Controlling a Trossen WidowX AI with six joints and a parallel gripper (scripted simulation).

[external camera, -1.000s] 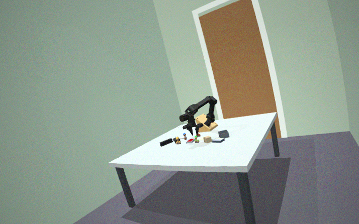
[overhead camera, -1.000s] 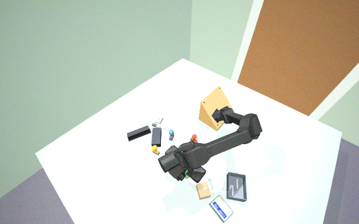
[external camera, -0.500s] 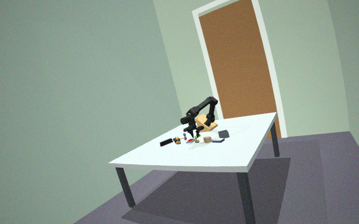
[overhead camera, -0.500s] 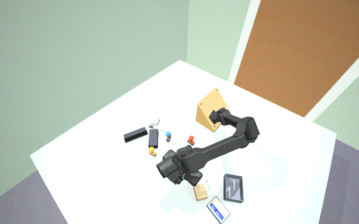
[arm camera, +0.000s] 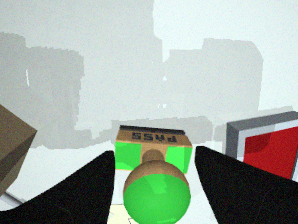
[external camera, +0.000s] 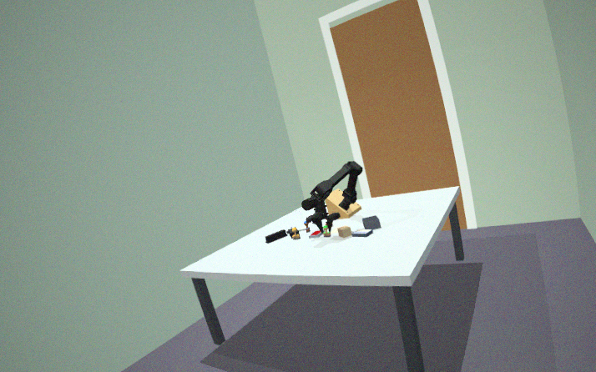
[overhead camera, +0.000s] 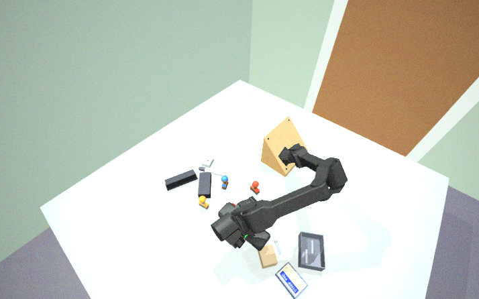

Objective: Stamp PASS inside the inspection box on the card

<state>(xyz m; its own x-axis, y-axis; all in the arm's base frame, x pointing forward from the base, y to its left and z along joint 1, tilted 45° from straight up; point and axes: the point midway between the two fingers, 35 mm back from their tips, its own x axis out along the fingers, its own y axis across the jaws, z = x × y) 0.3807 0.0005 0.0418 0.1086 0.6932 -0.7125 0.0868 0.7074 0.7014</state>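
Right now my gripper tip is 40 mm past the red ink pad, 80 mm to the left of it and 20 mm above it. Also, from my gripper tip: pale card: 100 mm behind, 20 mm to the left, 20 mm below; then yellow-knobbed stamp: 10 mm behind, 200 mm to the right; then tan block: 20 mm ahead, 110 mm to the left.
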